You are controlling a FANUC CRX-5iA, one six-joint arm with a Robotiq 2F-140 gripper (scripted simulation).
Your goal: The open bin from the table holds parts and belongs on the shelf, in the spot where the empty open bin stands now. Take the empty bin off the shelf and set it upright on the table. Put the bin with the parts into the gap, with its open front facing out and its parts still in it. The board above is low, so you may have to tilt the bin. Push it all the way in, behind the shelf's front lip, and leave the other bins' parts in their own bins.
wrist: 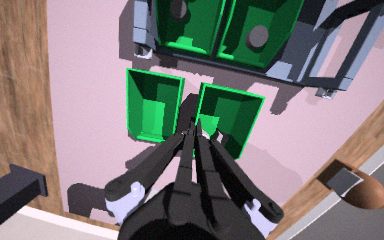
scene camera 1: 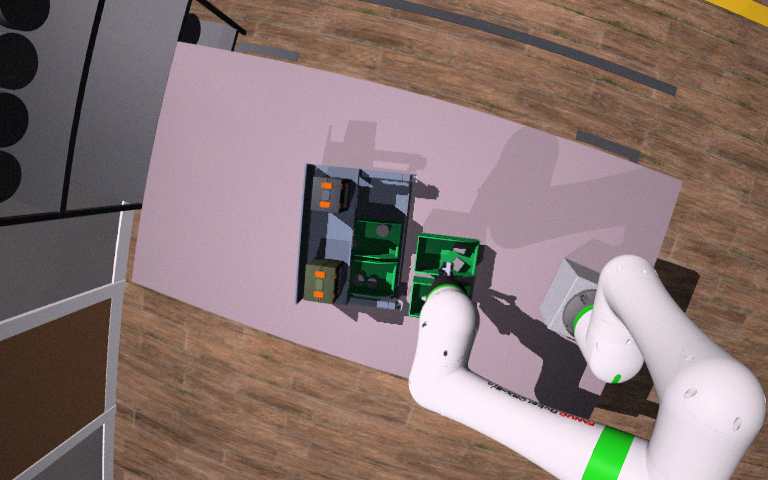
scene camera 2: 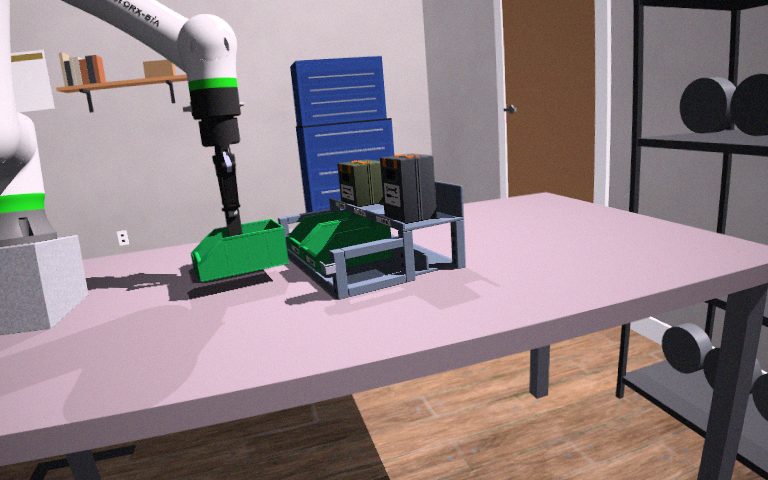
Labels:
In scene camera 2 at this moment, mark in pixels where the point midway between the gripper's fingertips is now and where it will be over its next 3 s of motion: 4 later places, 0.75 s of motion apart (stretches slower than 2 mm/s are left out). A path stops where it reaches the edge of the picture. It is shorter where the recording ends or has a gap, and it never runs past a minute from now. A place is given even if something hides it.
The gripper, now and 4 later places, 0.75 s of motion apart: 236, 240; 241, 255; 260, 254; 265, 249; 269, 247

